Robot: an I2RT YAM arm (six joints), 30 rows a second.
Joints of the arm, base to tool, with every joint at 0 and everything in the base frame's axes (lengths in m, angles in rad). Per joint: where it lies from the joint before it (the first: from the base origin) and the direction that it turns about. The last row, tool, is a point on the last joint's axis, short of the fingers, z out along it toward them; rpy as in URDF.
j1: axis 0 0 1 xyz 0.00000 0.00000 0.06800
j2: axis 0 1 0 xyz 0.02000 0.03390 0.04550
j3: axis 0 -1 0 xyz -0.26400 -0.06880 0.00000
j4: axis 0 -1 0 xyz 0.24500 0.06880 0.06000
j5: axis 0 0 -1 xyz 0.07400 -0.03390 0.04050
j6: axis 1 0 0 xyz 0.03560 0.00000 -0.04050
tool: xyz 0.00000 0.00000 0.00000 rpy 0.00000 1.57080 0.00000
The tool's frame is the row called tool.
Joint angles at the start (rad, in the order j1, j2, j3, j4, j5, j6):
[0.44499 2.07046 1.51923 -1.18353 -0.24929 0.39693]
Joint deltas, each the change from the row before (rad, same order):
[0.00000 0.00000 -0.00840 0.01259 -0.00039 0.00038]
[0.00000 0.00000 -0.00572 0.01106 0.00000 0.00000]
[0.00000 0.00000 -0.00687 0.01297 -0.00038 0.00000]
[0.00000 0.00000 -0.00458 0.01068 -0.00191 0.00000]
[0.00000 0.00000 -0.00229 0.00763 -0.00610 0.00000]
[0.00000 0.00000 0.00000 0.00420 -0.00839 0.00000]
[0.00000 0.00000 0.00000 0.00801 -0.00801 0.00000]
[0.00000 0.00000 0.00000 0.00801 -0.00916 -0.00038]
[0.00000 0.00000 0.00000 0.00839 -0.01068 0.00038]
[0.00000 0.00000 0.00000 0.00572 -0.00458 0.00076]
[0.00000 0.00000 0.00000 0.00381 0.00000 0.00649]
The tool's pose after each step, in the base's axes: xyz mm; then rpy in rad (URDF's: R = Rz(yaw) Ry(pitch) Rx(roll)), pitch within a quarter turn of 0, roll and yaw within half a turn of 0. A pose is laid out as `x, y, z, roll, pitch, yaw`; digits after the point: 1 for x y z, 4 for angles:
329.0, 166.6, 158.9, 2.9724, -0.2435, -3.0933
329.1, 166.7, 157.4, 2.9703, -0.2386, -3.0928
329.2, 166.8, 155.7, 2.9675, -0.2331, -3.0922
329.4, 166.9, 154.5, 2.9633, -0.2282, -3.0915
329.7, 167.3, 154.0, 2.9555, -0.2256, -3.0906
330.0, 167.7, 154.0, 2.9460, -0.2249, -3.0896
330.6, 168.4, 153.9, 2.9353, -0.2205, -3.0882
331.3, 169.0, 153.9, 2.9235, -0.2165, -3.0864
332.0, 169.8, 153.9, 2.9103, -0.2128, -3.0852
332.5, 170.2, 153.9, 2.9039, -0.2095, -3.0850
332.8, 170.3, 153.9, 2.9037, -0.2075, -3.0912

